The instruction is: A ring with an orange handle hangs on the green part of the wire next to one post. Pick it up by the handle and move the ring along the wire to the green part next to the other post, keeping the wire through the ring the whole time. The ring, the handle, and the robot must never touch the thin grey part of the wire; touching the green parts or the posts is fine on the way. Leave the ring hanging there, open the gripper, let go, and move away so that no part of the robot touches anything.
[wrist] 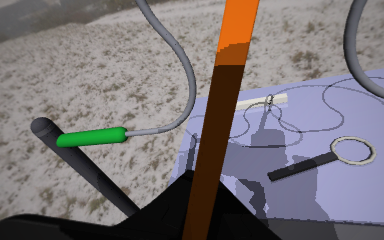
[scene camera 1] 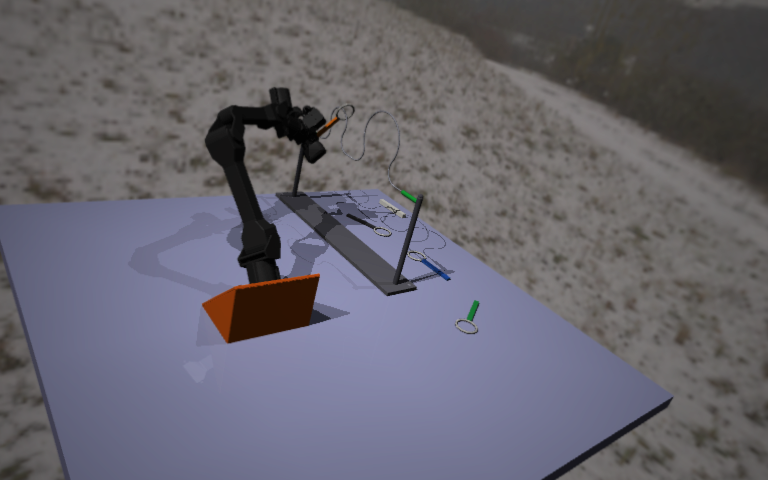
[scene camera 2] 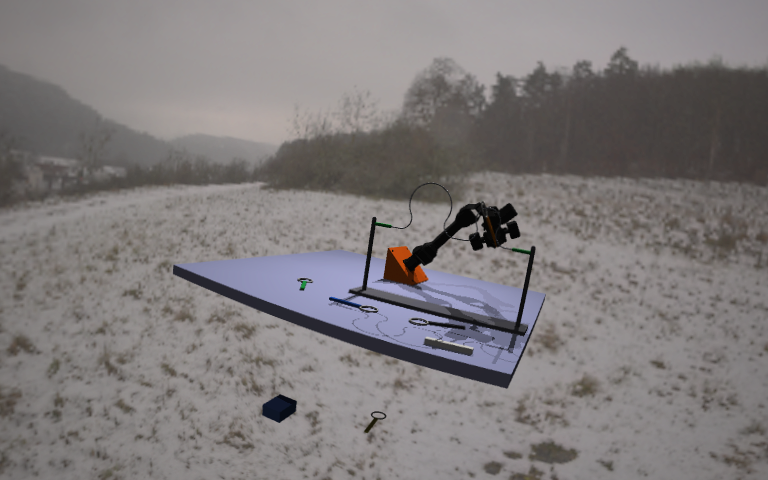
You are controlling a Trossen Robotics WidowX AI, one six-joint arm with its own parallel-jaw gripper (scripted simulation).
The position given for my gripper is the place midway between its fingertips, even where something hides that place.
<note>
In view: my gripper [scene camera 1: 317, 142] and a black-handled ring [wrist: 332, 156].
My gripper shows as well in the wrist view [wrist: 198, 179] and in scene camera 2 [scene camera 2: 496, 246].
</note>
